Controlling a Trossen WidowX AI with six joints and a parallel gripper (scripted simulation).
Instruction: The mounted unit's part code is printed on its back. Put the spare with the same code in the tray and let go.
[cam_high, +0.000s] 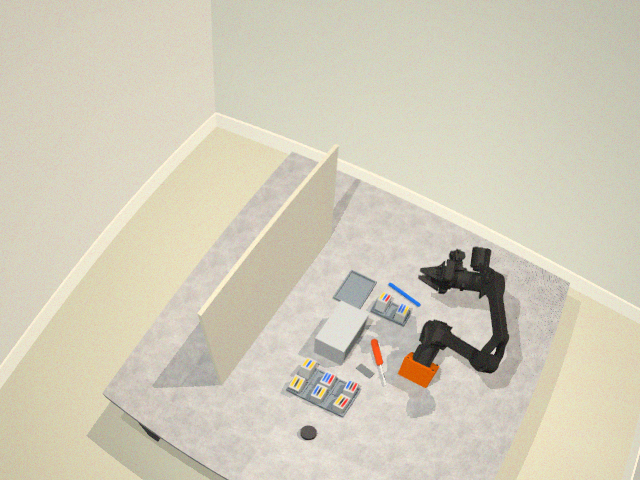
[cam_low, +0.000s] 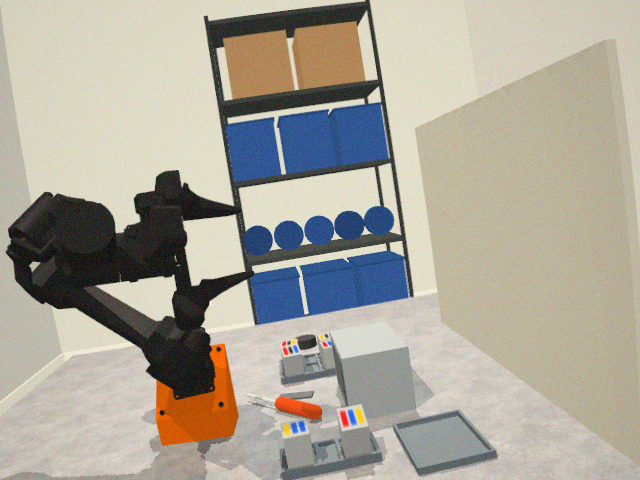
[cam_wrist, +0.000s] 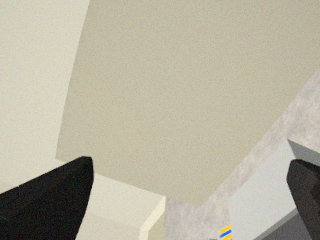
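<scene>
The grey spare block is 26 cm below my gripper tip, 2 cm to the right of it and 2 cm ahead of it. Round my gripper tip: blue pen 29 cm below, 10 cm to the right, 5 cm ahead; two-place rack 29 cm below, 6 cm ahead, 2 cm to the right; grey mounted unit 25 cm below, 17 cm to the left, 15 cm ahead.
</scene>
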